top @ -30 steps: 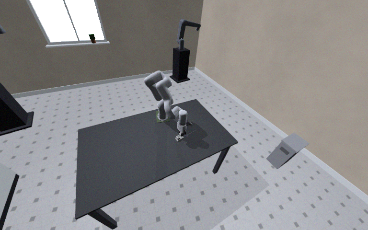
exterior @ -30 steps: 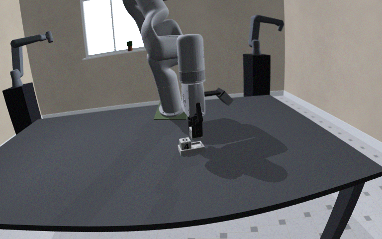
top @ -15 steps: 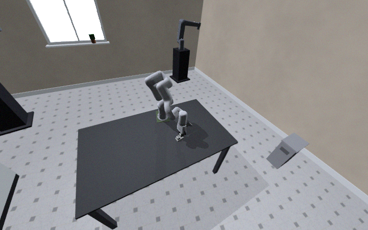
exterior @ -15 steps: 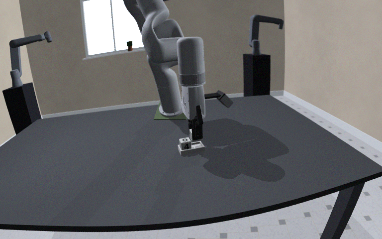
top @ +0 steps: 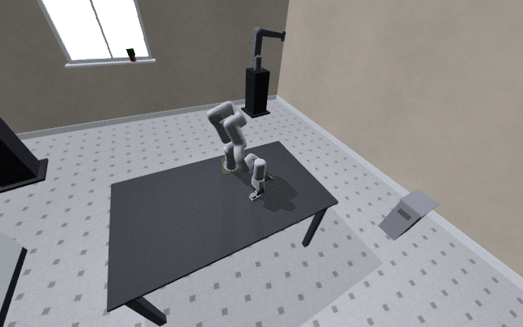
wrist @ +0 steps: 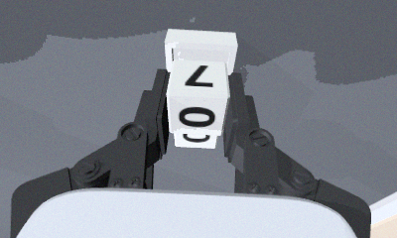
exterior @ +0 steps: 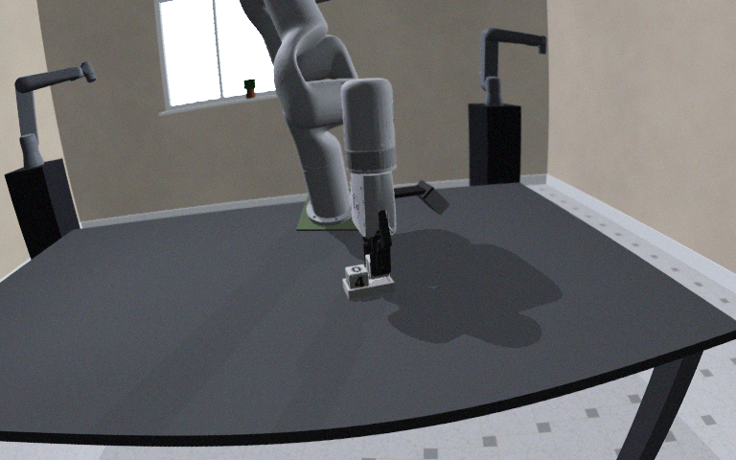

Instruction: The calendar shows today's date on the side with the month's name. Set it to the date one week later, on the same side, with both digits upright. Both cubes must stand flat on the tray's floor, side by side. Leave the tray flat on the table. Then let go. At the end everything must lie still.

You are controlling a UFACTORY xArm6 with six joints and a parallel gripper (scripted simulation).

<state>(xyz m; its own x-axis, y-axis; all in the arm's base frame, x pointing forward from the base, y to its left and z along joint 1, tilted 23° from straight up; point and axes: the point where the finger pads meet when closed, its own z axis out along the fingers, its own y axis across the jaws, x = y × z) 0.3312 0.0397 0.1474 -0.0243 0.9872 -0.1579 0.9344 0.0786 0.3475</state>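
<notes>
Right now the white calendar tray is 50 mm below my hand and 20 mm to the right of it.
</notes>
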